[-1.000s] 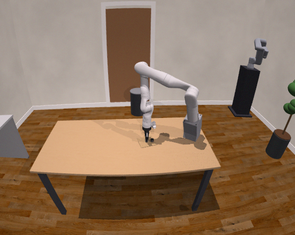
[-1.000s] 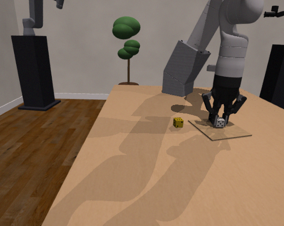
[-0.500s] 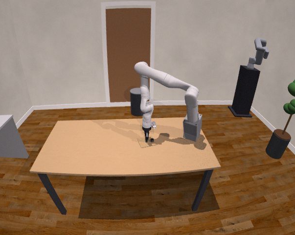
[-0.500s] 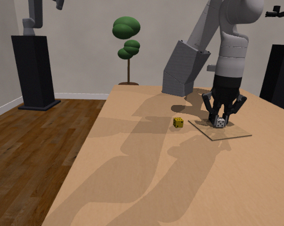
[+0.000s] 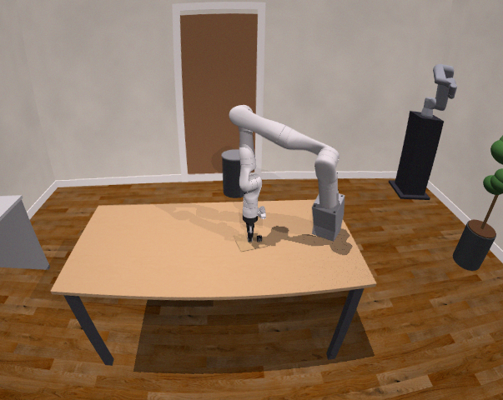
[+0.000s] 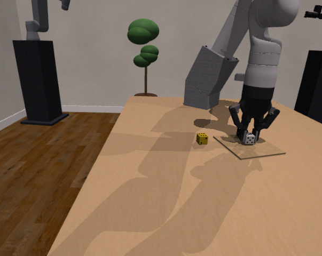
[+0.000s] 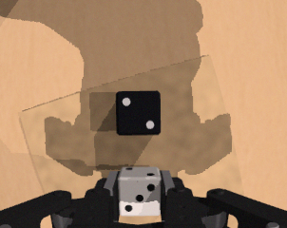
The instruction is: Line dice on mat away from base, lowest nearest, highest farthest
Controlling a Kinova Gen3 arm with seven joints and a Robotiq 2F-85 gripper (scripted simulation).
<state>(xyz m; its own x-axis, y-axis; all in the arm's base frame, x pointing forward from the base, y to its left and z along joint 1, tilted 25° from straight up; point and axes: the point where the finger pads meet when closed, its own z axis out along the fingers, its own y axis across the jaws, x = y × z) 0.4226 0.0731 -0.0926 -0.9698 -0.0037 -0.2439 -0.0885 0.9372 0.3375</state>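
Now: hand 10 mm above the white die. The rest, counted from my hand: yellow die 130 mm to the right, 20 mm below, 10 mm ahead; then tan mat 30 mm below; then black die 50 mm behind, 10 mm below.
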